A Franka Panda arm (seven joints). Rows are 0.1 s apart.
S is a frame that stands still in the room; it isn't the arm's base.
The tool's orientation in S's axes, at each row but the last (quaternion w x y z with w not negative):
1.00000 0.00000 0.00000 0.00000
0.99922 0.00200 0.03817 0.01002
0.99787 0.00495 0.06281 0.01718
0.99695 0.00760 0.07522 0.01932
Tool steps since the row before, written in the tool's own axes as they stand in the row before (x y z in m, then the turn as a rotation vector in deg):
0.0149 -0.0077 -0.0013 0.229 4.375 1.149
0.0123 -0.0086 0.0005 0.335 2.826 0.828
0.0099 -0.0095 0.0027 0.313 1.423 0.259
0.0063 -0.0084 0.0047 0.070 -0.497 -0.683
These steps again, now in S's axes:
0.0149 -0.0077 -0.0013 0.229 4.375 1.149
0.0125 -0.0084 -0.0005 0.341 2.829 0.813
0.0105 -0.0092 0.0013 0.295 1.431 0.235
0.0072 -0.0082 0.0036 -0.015 -0.485 -0.695

